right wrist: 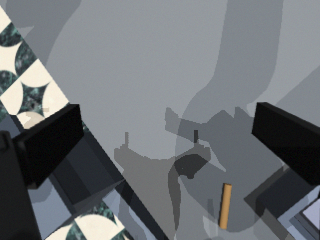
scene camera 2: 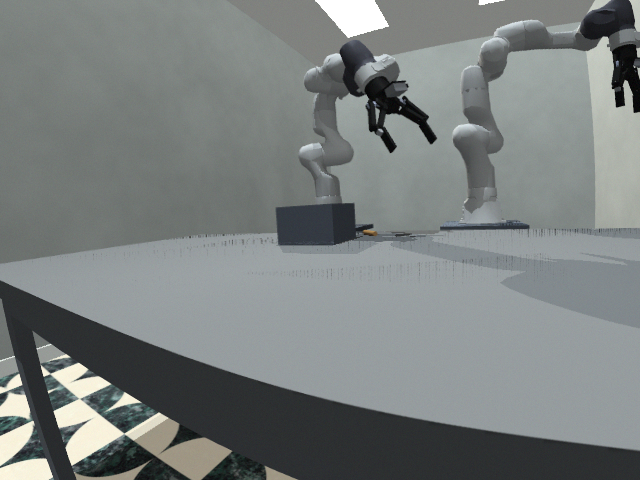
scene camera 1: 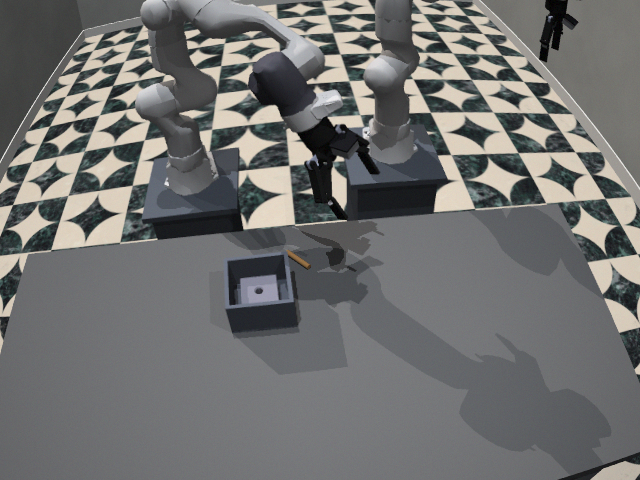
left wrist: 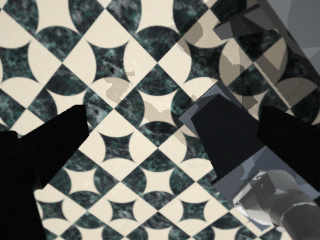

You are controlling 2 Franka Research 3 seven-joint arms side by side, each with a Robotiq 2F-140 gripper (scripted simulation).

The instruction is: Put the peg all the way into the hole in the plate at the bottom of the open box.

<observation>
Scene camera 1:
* my right gripper: 359,195
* dark blue-grey box: 279,314
</observation>
